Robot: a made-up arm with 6 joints.
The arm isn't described. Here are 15 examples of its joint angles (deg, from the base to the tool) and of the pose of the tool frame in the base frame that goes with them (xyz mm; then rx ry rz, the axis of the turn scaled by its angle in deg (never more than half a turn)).
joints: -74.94 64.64 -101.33 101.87 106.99 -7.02
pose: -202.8 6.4 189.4 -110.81 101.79 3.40
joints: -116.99 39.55 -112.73 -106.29 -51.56 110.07
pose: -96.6 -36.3 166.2 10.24 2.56 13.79
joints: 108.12 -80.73 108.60 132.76 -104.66 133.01
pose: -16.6 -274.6 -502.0 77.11 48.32 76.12
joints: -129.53 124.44 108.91 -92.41 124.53 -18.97
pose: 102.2 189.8 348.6 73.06 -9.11 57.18
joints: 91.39 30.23 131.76 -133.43 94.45 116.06
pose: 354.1 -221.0 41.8 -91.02 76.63 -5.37
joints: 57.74 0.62 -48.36 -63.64 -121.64 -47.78
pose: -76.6 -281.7 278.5 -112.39 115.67 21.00
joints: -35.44 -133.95 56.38 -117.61 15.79 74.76
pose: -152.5 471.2 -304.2 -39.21 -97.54 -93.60
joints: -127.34 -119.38 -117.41 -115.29 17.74 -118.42
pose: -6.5 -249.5 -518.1 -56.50 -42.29 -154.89
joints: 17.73 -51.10 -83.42 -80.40 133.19 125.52
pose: -31.0 -346.6 -212.9 4.46 23.39 -21.03
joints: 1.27 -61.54 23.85 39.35 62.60 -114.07
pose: -280.9 -124.3 24.1 114.23 -117.88 0.34
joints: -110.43 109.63 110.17 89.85 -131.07 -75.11
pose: 422.4 200.2 196.0 74.28 -15.47 -114.35
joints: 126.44 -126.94 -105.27 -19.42 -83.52 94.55
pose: -112.9 -94.1 -246.9 -55.62 26.76 -38.64
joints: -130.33 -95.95 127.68 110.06 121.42 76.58
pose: 282.0 119.3 -342.8 -93.60 -44.86 -10.22
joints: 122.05 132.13 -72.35 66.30 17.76 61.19
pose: -205.2 -169.8 57.3 -64.80 -88.40 -105.28
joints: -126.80 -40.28 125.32 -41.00 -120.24 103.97
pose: 118.4 187.2 -269.4 -29.34 118.62 -98.65
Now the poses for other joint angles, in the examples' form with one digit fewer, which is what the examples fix.
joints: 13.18 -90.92 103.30 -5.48 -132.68 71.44
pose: -315 73 -261 13.4 8.8 41.8
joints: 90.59 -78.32 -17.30 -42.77 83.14 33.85
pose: 179 -294 -195 95.2 7.8 30.7
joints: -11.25 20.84 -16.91 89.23 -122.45 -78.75
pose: -12 -243 123 -102.6 -7.7 128.9
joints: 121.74 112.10 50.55 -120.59 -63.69 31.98
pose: 71 -434 295 87.0 59.3 42.9
